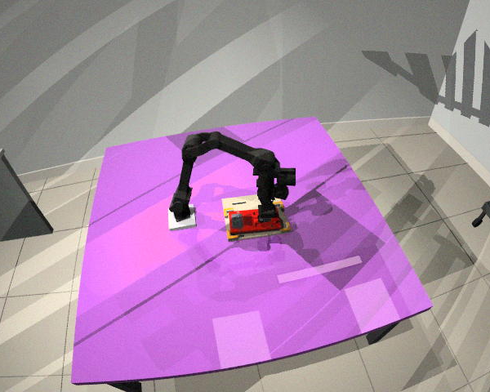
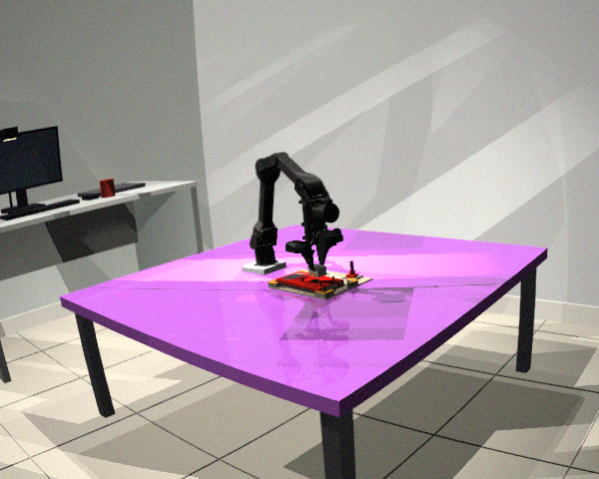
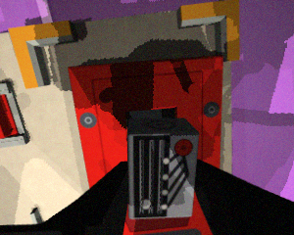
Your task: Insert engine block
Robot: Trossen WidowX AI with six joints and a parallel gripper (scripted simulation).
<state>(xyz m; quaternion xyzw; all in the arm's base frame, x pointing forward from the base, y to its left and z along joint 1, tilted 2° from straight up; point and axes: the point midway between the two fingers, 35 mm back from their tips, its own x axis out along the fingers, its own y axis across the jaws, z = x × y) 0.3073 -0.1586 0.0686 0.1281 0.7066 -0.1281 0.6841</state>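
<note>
My gripper tip is 10 mm above the grey engine block.
</note>
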